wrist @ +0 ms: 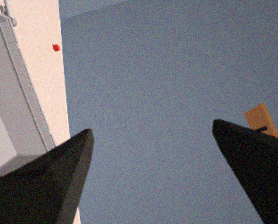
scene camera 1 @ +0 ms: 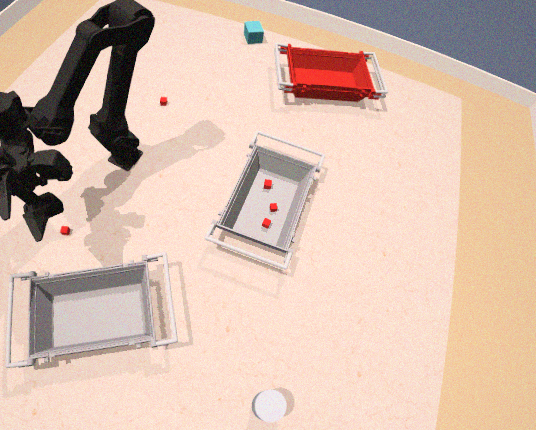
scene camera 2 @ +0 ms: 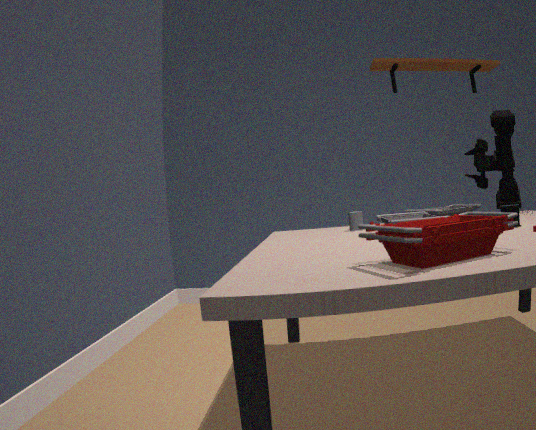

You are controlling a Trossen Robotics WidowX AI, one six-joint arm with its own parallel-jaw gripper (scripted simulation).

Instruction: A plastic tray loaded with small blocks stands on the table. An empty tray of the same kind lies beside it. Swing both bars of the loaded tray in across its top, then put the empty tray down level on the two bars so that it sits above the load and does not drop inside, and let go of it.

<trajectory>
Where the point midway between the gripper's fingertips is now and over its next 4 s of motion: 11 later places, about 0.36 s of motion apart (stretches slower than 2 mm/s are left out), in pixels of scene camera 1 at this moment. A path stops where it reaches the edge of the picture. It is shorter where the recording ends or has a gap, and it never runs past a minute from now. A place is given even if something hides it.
My gripper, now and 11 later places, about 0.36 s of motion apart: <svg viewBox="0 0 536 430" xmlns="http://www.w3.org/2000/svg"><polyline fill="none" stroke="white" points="23,230 46,273 122,313 204,302 238,264 246,245 247,252 245,255 246,247 254,231 257,222 259,216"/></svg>
</trajectory>
